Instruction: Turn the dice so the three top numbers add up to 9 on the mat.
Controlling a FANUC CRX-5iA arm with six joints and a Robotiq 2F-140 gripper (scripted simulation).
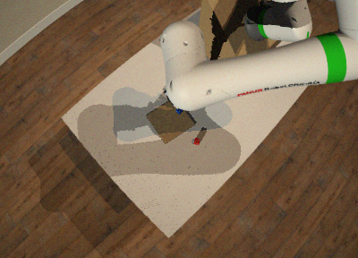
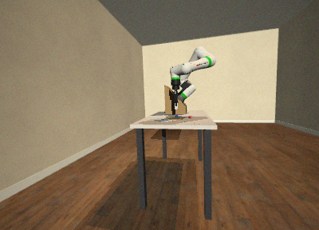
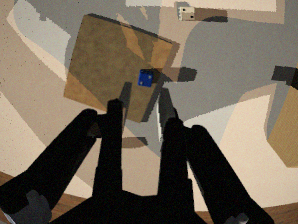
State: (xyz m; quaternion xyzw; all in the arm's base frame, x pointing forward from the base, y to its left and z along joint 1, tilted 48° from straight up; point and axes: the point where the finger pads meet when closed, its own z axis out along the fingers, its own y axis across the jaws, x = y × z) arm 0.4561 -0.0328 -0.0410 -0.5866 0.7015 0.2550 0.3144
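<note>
The white die lies 50 mm behind my hand, 100 mm to the right of it and 110 mm below it. Also, from my hand: mat (50 mm ahead, 10 mm to the right, 120 mm below); then blue die (110 mm below); then red die (60 mm ahead, 130 mm to the left, 110 mm below).
</note>
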